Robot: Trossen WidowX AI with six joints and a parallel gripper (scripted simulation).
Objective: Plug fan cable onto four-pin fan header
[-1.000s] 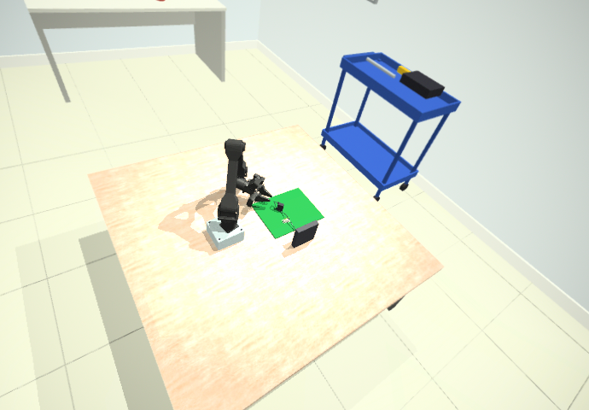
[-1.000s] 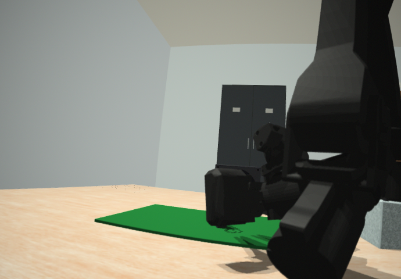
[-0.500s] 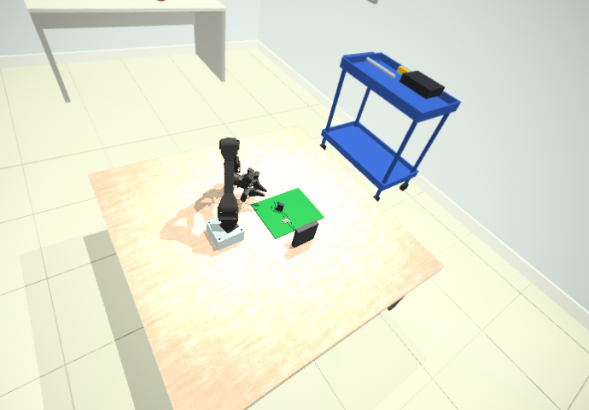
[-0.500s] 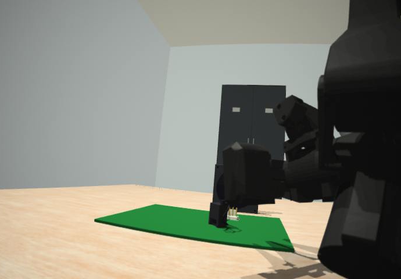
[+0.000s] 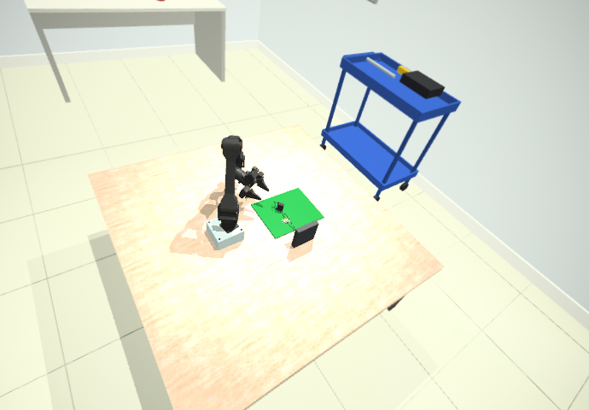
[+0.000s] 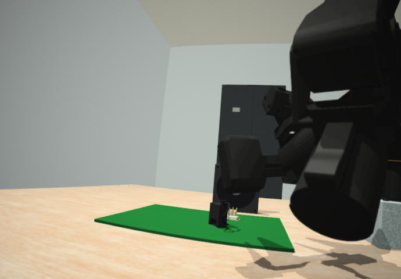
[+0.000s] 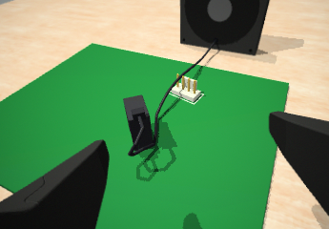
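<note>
The black plug lies 60 mm ahead of my gripper tip, 60 mm to the right of it and 70 mm below it. Also, from my gripper tip: white four-pin header 30 mm ahead, 140 mm to the right, 90 mm below; green board 80 mm ahead, 100 mm to the right, 100 mm below; black fan 10 mm ahead, 270 mm to the right, 30 mm below.
</note>
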